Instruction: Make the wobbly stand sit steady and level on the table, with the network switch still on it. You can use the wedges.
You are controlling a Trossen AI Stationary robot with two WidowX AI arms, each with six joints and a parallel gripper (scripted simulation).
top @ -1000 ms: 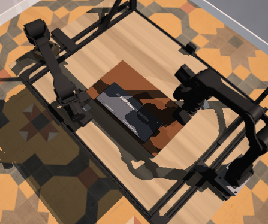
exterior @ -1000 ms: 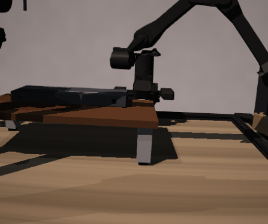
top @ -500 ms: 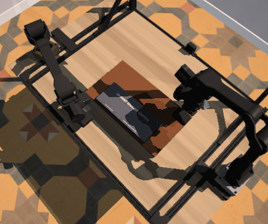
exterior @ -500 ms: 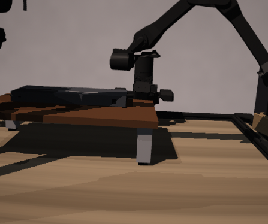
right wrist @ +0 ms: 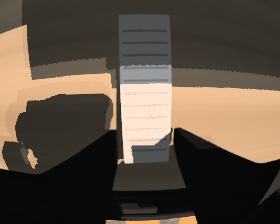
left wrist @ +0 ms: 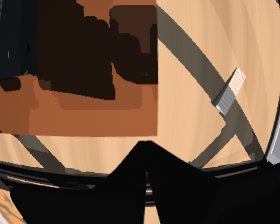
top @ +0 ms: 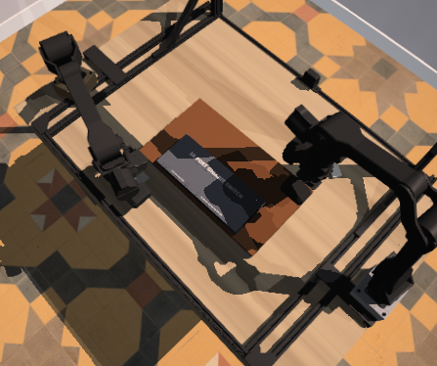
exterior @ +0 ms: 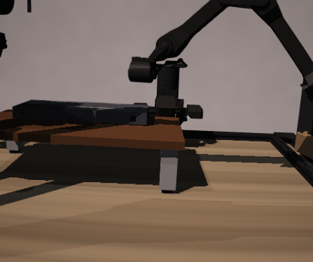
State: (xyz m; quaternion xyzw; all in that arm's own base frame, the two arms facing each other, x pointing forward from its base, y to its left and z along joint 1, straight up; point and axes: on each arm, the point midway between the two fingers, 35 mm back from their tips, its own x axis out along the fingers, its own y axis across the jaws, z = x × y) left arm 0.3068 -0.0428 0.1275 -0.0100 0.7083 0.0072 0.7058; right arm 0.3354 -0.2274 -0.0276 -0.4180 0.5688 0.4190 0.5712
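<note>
My right gripper is now 3 cm past the white wedge and 3 cm above it. Also, from my right hand: stand 21 cm to the left, 18 cm behind, 1 cm above; then network switch 21 cm to the left, 13 cm behind, 7 cm above.
</note>
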